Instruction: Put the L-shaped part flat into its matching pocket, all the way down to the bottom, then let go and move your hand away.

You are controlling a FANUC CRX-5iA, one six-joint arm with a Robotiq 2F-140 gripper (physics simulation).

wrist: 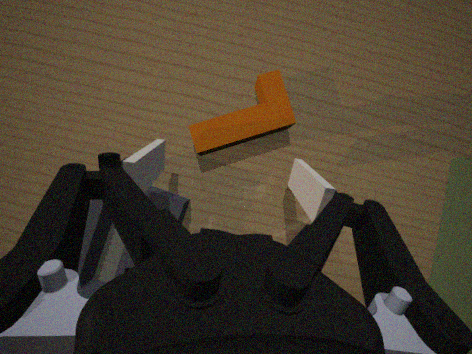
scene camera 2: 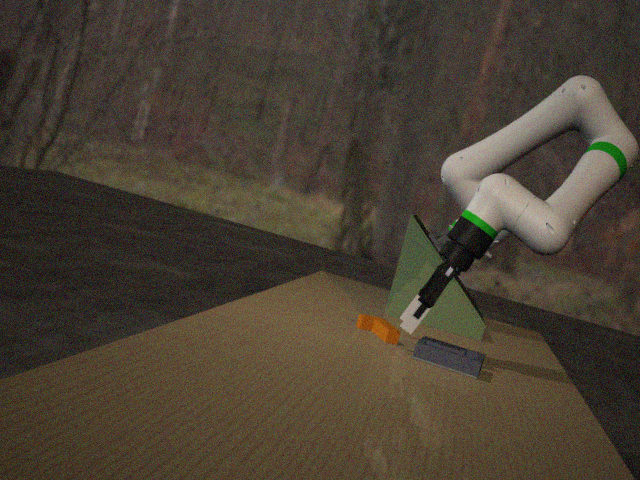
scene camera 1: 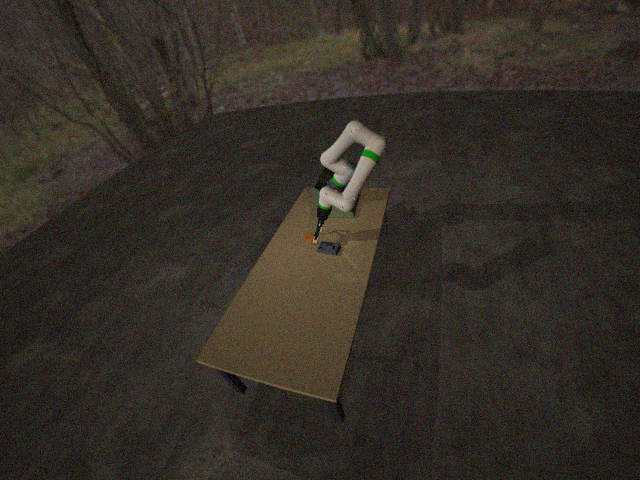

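The orange L-shaped part lies flat on the table, apart from the dark grey block with the pocket. In the wrist view the block is mostly hidden behind the left finger, and its pocket cannot be made out there. My gripper is wide open with nothing between its pale fingertips. It is tilted and low over the table, close to the L-shaped part. In the wrist view the part lies ahead of the gap between the fingertips.
The wooden table carries everything. A green panel stands behind the gripper in the second scene view and shows at the right edge of the wrist view. The block is beside the gripper, near the left finger in the wrist view.
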